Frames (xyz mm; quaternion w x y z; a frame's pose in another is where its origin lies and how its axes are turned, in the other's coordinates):
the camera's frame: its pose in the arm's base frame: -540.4 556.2 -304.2 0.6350 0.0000 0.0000 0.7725
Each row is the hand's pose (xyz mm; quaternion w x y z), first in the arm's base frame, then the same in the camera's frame.
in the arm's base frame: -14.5 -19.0 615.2 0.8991 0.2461 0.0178 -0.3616
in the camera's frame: -666.1 -404.6 919.4 0.2916 0.1700 -0.1788 -0.9242
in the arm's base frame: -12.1 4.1 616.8 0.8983 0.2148 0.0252 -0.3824
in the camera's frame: -643.9 -411.5 921.0 0.2750 0.1559 -0.1499 -0.9368
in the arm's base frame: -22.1 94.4 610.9 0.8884 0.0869 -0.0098 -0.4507
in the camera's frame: -553.4 -419.1 915.1 0.2160 0.0476 -0.0734 -0.9725
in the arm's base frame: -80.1 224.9 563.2 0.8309 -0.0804 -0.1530 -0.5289
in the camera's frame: -414.1 -387.5 867.4 0.1190 -0.1692 -0.0350 -0.9777
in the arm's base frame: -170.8 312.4 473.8 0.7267 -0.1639 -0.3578 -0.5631
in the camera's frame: -310.7 -315.4 778.0 0.0265 -0.3805 -0.1006 -0.9189
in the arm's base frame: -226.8 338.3 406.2 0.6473 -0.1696 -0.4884 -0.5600
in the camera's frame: -274.5 -265.5 710.4 0.0216 0.4850 0.1791 0.8557
